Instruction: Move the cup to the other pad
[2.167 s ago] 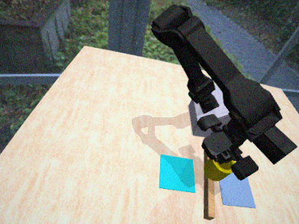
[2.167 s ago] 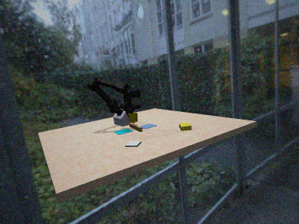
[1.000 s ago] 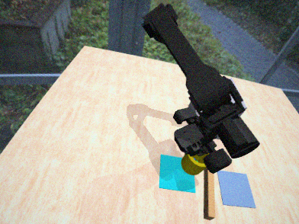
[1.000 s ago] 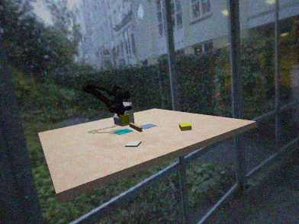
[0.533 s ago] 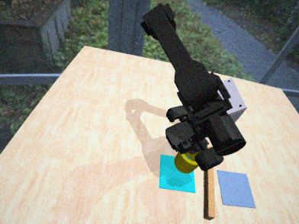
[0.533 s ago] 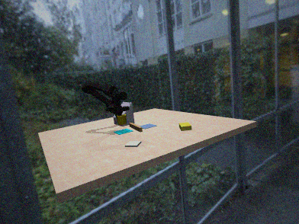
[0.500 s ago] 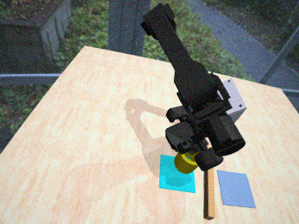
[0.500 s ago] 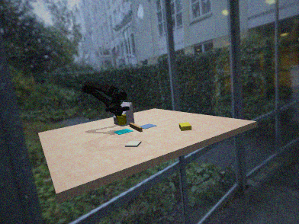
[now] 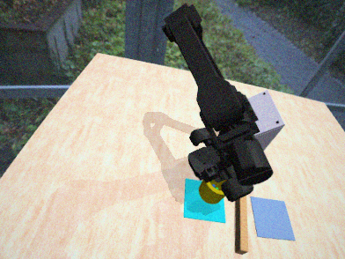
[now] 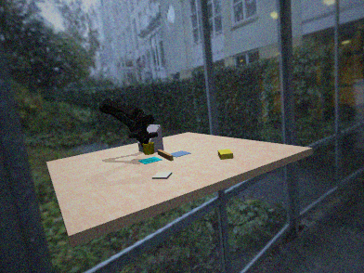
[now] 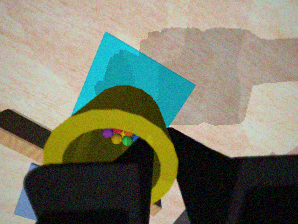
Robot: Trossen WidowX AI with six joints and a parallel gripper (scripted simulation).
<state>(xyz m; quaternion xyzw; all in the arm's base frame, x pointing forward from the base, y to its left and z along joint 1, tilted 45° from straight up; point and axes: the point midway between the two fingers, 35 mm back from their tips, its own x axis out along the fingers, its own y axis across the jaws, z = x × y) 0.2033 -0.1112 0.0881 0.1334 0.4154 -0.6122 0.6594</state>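
Now: the cyan pad 8 cm below my gripper tip, 3 cm ahead of it and 1 cm to the left of it. Also, from my gripper tip: wooden bar (11 cm to the left, 7 cm below, 5 cm ahead); yellow cup (2 cm ahead, 1 cm to the left); light blue pad (21 cm to the left, 8 cm below, 8 cm ahead).
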